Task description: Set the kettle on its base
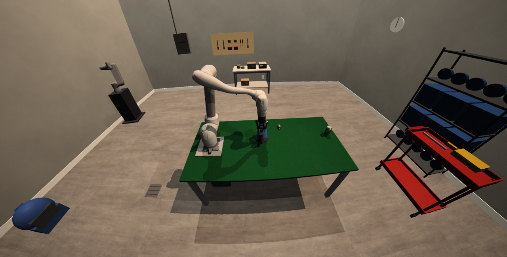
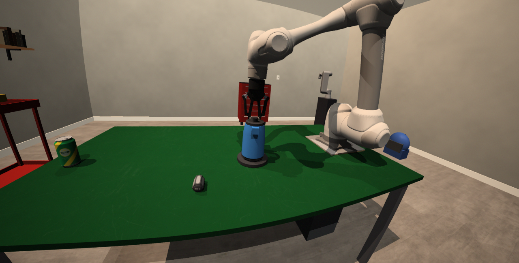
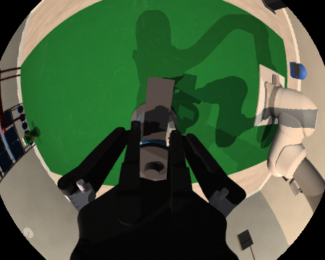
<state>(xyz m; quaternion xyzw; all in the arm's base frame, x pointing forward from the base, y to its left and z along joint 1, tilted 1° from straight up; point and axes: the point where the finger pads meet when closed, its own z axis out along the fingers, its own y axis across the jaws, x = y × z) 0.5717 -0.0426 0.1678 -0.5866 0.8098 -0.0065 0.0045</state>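
My hand is 1 cm short of the blue kettle, 3 cm to the right of it and 5 cm above it. From my hand the other things lie so: yellow can (82 cm ahead, 6 cm to the right, 11 cm below); then dark round base (2 cm ahead, 6 cm to the left, 16 cm below).
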